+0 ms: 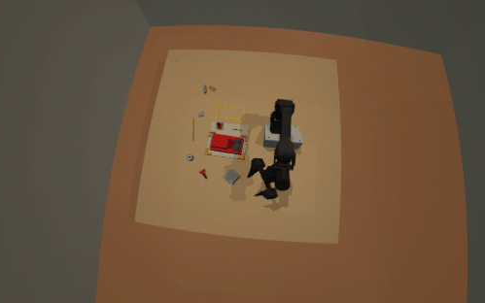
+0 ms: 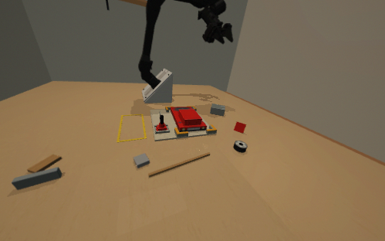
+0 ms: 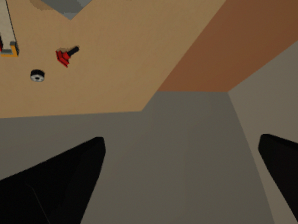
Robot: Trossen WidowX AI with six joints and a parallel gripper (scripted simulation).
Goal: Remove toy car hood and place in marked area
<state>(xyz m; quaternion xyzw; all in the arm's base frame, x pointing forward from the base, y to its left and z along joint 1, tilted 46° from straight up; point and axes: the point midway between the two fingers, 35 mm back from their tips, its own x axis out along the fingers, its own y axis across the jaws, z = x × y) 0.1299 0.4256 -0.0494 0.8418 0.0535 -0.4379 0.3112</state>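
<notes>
My gripper tip is now 30 cm above the red hood, 28 cm to the left of it and 20 cm short of it. Also, from my gripper tip: grey engine block 32 cm below, 28 cm to the right, 20 cm ahead; then black wheel 39 cm ahead, 33 cm below, 18 cm to the right; then thin wooden rod 39 cm to the right, 39 cm ahead, 34 cm below.
</notes>
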